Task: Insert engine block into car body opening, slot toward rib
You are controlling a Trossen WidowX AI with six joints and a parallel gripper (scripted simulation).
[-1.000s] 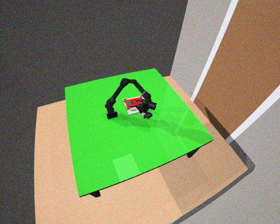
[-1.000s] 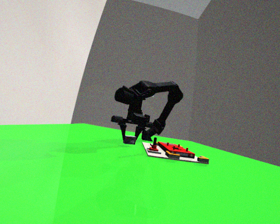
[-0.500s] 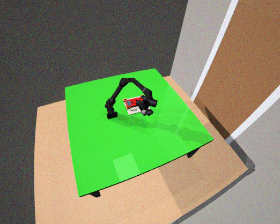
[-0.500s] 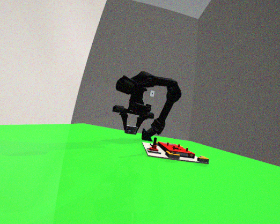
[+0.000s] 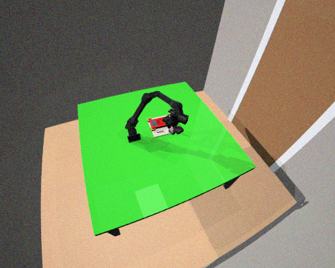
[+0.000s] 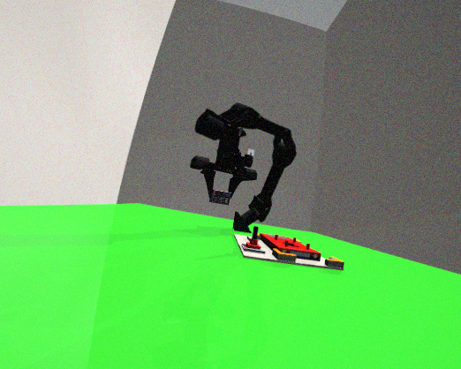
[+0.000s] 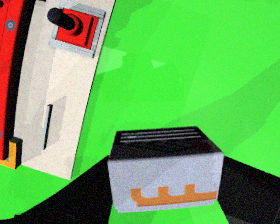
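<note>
Now: gripper tip right at the engine block.
</note>
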